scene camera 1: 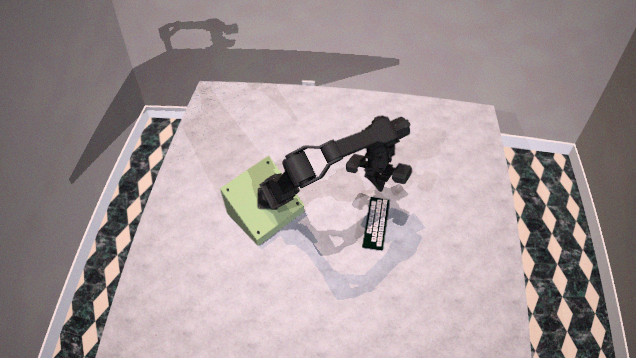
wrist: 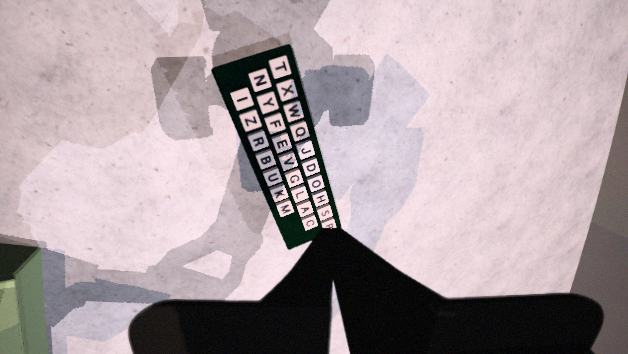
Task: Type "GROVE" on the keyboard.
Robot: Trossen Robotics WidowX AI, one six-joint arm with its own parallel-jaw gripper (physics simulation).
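Frame: origin at the arm's base, x ahead, y left, z up, level; centimetres.
Where they show: gripper, between the fingertips: (scene camera 1: 381,190) (wrist: 330,237); arm's base, origin of its link: (scene camera 1: 267,198).
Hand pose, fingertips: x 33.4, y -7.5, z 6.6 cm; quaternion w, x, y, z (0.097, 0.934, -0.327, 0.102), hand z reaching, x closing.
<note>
Things, the pixels of their top centre, and the offset from my fingertips. "spot": a spot on its surface instead. Level surfaces: height alone.
- dark green keyboard, a spot on its surface: (wrist: 295,238) (scene camera 1: 366,243) spot: dz -13.5, dx -5.2, dy -9.1 cm
- G key, centre of its top: (wrist: 294,178) dz -13.0, dx -0.9, dy -3.3 cm
- R key, centre of its top: (wrist: 258,141) dz -13.0, dx -1.0, dy +1.6 cm
- O key, centre of its top: (wrist: 316,183) dz -13.0, dx +0.3, dy -5.2 cm
- V key, centre of its top: (wrist: 288,161) dz -13.0, dx -0.3, dy -1.6 cm
- E key, centre of its top: (wrist: 282,143) dz -13.0, dx +0.4, dy +0.1 cm
- pale table, height of its surface: dz -14.8 cm
A dark green keyboard (scene camera 1: 366,242) (wrist: 295,238) with white letter keys in three rows lies flat on the table. In the wrist view the G key (wrist: 293,178), R key (wrist: 258,141), O key (wrist: 315,183), V key (wrist: 288,161) and E key (wrist: 282,143) show, with shadow over part of the keys. My gripper (scene camera 1: 381,188) (wrist: 330,237) is shut and empty. Its tips point down and are raised above the table, near the keyboard's back end in the scene view. In the wrist view the tips overlap the corner by the partly hidden key beyond S.
The arm rises from a light green sloped block (scene camera 1: 245,200) (wrist: 31,300) left of the keyboard. The pale table (scene camera 1: 300,320) ends at a right edge, with patterned floor (scene camera 1: 555,240) beyond. Arm shadows fall around the keyboard.
</note>
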